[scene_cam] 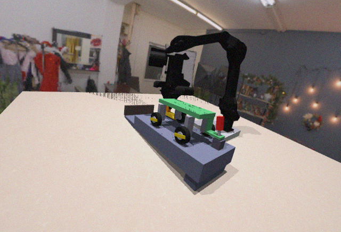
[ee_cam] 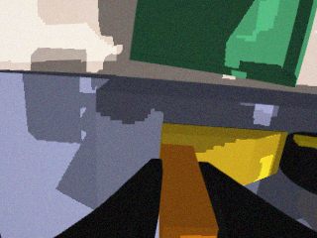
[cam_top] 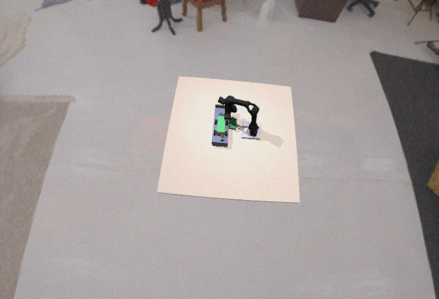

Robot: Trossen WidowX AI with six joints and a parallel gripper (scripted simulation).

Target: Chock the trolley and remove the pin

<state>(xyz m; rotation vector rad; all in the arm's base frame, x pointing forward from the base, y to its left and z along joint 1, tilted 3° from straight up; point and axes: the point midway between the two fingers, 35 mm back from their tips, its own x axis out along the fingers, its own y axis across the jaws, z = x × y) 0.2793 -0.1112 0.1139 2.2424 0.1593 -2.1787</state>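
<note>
My gripper tip is now 20 mm to the right of the yellow chock and 10 mm above it. From my gripper tip the other things lie so: green-decked trolley (140 mm to the left, 40 mm ahead, 20 mm above); then green tray (100 mm below, 70 mm behind, 30 mm to the left); then blue-grey ramp (130 mm to the left, 40 mm below, 40 mm ahead).
</note>
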